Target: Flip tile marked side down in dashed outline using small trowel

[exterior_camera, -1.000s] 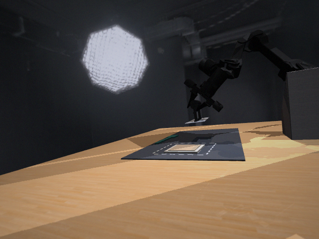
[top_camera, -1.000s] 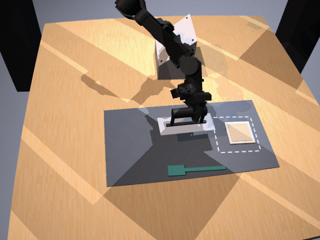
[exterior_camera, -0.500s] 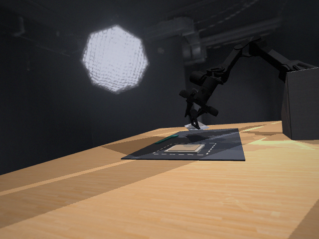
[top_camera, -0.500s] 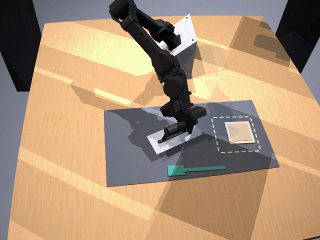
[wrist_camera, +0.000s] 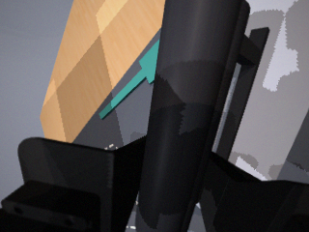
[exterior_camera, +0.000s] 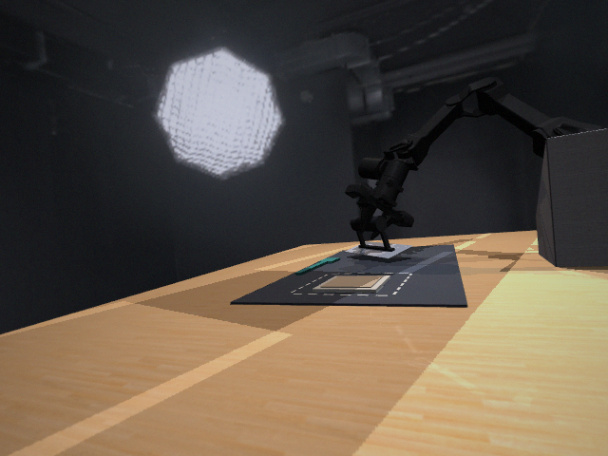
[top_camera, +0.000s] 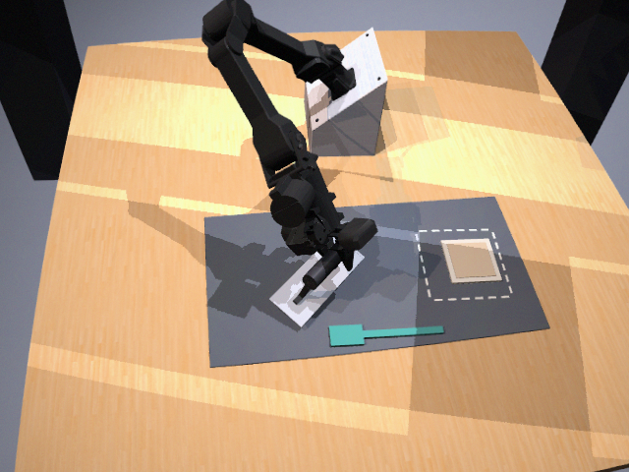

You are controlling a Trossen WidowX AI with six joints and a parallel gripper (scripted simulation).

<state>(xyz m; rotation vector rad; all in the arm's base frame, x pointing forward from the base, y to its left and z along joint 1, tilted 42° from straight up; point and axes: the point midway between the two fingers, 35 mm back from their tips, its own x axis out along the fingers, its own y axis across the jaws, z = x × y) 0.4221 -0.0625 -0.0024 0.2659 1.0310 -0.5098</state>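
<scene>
Now: gripper tip 4 cm past the dark mat, 7 cm to the right of it and 8 cm above it. Round my gripper tip: tile (5 cm behind, 27 cm to the left, 6 cm below); teal trowel (10 cm ahead, 6 cm to the left, 6 cm below).
</scene>
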